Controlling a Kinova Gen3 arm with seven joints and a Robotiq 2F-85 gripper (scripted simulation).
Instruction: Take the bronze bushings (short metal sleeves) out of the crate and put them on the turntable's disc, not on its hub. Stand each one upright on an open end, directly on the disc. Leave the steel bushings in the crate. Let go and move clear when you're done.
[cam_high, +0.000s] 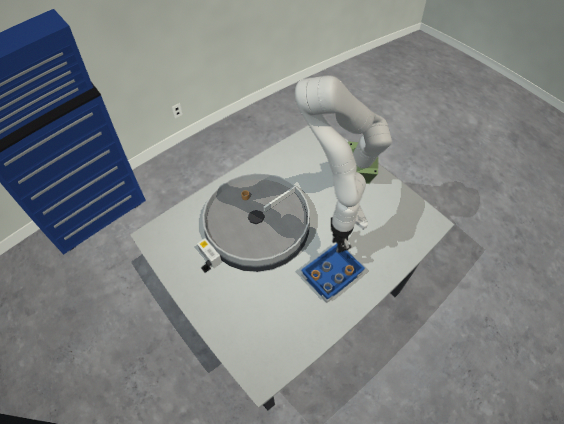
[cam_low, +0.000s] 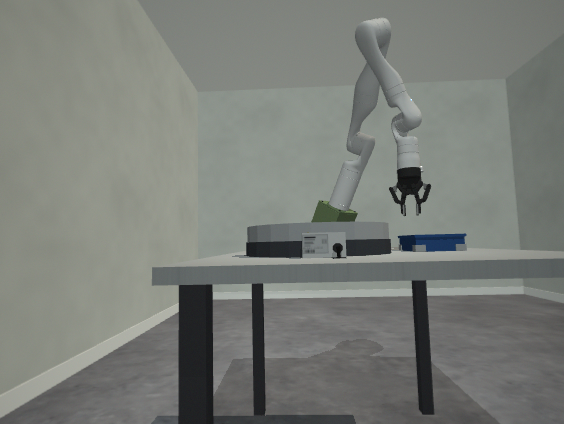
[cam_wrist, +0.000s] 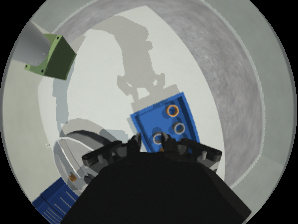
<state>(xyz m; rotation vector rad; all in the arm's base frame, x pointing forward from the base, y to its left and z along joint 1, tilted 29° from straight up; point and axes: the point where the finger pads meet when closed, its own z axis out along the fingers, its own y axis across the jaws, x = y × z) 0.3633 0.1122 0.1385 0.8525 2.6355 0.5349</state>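
My gripper is now 50 mm short of the blue crate, 30 mm to the right of it and 110 mm above it. From my hand the other things lie so: grey turntable disc: 70 mm ahead, 340 mm to the right, 80 mm below.
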